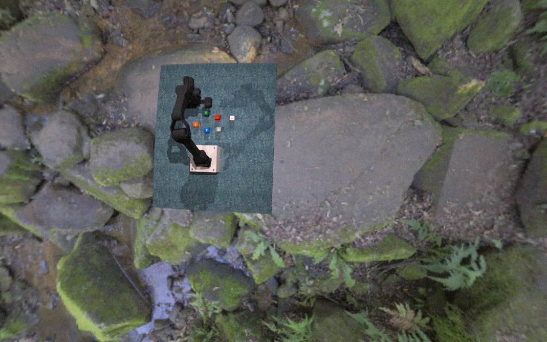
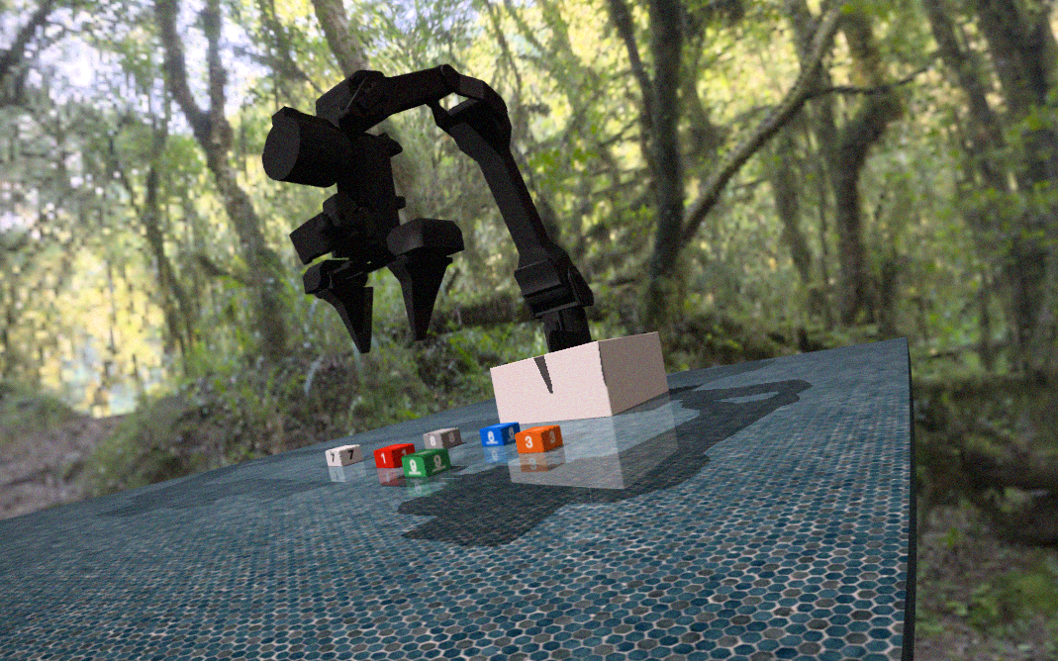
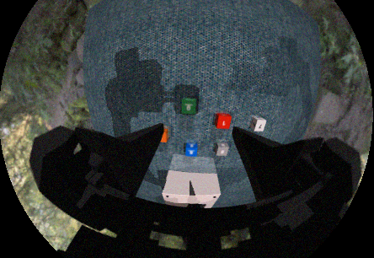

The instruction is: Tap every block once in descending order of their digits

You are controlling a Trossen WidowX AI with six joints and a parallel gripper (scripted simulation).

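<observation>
The green block lies 20 mm to the left of my gripper tip and 110 mm below it. Round my gripper tip: blue block 130 mm behind, 10 mm to the right, 110 mm below; red block 20 mm behind, 70 mm to the right, 110 mm below; orange block 100 mm behind, 80 mm to the left, 110 mm below.
</observation>
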